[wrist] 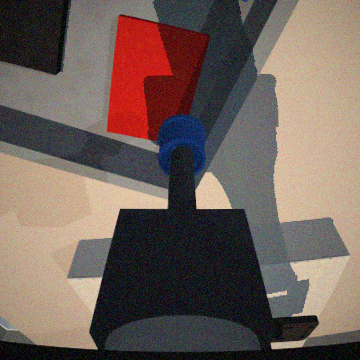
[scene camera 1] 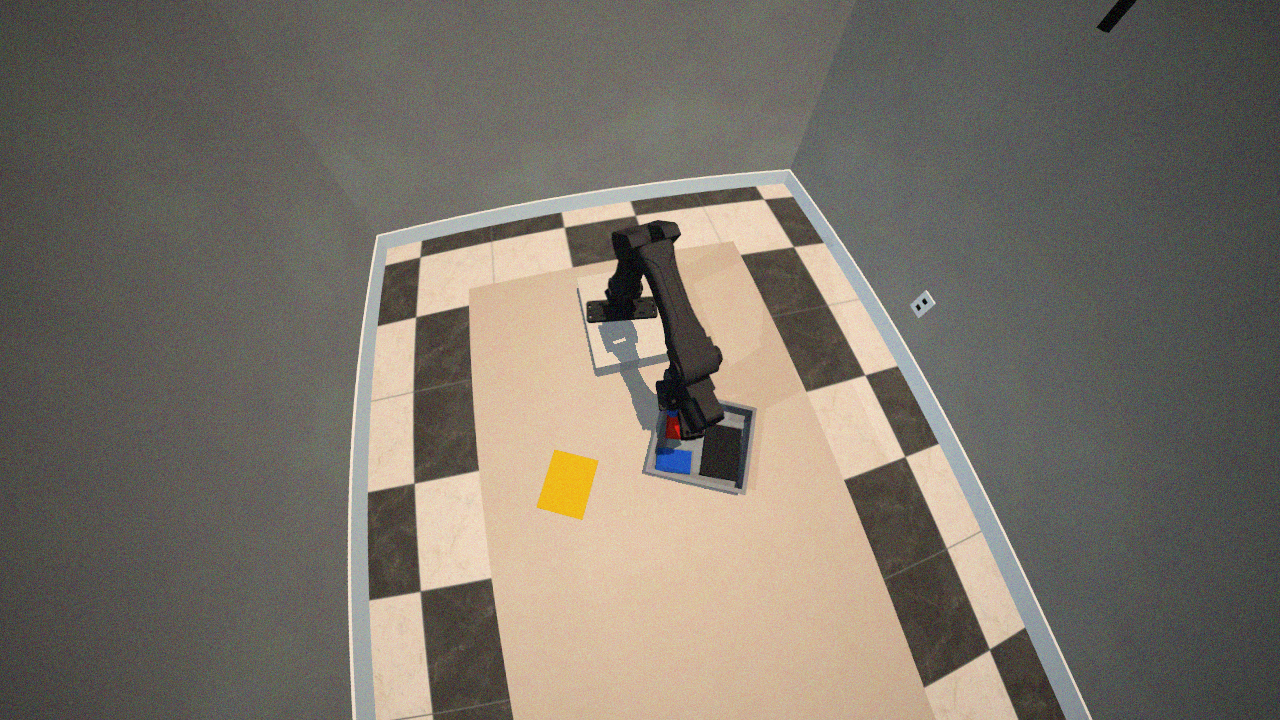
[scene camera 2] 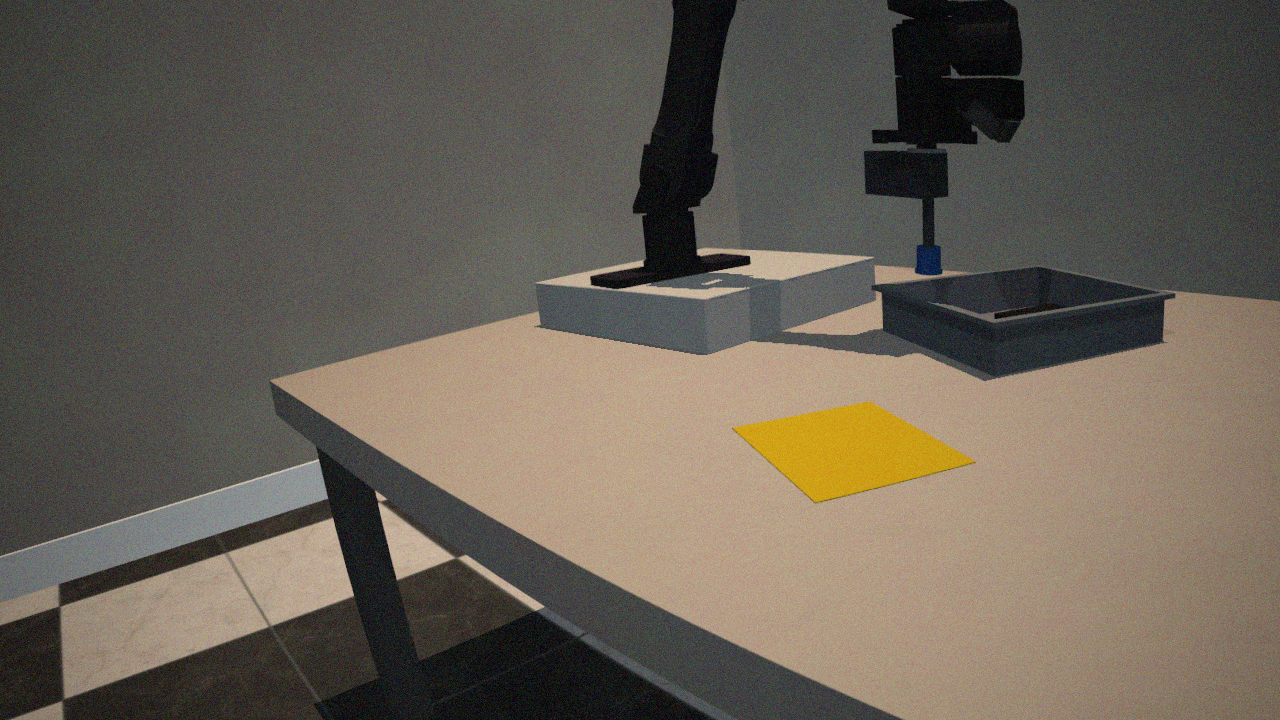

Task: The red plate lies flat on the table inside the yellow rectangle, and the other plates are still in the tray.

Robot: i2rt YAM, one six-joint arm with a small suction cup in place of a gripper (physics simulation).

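Seen in the pictures: hand, tool point: (wrist: 181, 136) (scene camera 1: 672, 411) (scene camera 2: 928, 272); arm's base, link origin: (scene camera 1: 621, 310) (scene camera 2: 673, 273).
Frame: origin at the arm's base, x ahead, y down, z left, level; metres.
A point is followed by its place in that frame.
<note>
The red plate (scene camera 1: 673, 430) @[x 0.351, y 0.045, z 0.102 m] (wrist: 131, 75) @[x 0.338, y 0.045, z 0.136 m] lies flat in the grey tray (scene camera 1: 750, 452) @[x 0.440, y 0.007, z 0.279 m] (scene camera 2: 1083, 332) @[x 0.488, y 0.033, z 0.128 m] (wrist: 75, 142) @[x 0.288, y 0.032, z 0.184 m], near one corner and partly in shadow. The blue plate (scene camera 1: 673, 462) @[x 0.434, y 0.045, z 0.090 m] and a larger black plate (scene camera 1: 721, 452) @[x 0.423, y 0.044, z 0.216 m] (wrist: 30, 37) @[x 0.368, y 0.044, z 0.206 m] also lie in the tray. The yellow rectangle (scene camera 1: 567, 484) @[x 0.460, y 0.057, z -0.177 m] (scene camera 2: 853, 452) @[x 0.473, y 0.057, z -0.184 m] lies flat on the table with no plate on it. My suction cup (scene camera 2: 928, 271) (wrist: 182, 131) is blue, points down and carries nothing. It hangs low above the tray's corner beside the red plate, with a gap below it. In scene camera 1 the arm mostly hides the cup.
The arm's base stands on a white block (scene camera 1: 631, 365) @[x 0.162, y 0.031, z 0.012 m] (scene camera 2: 626, 315) @[x 0.050, y 0.028, z -0.101 m] on the table (scene camera 1: 626, 582) @[x 0.701, y 0.057, z -0.055 m] (scene camera 2: 554, 429) @[x 0.265, y 0.057, z -0.302 m], beside the tray. The tray has raised walls. The arm's shadow falls across the block, the table and the tray's corner.
</note>
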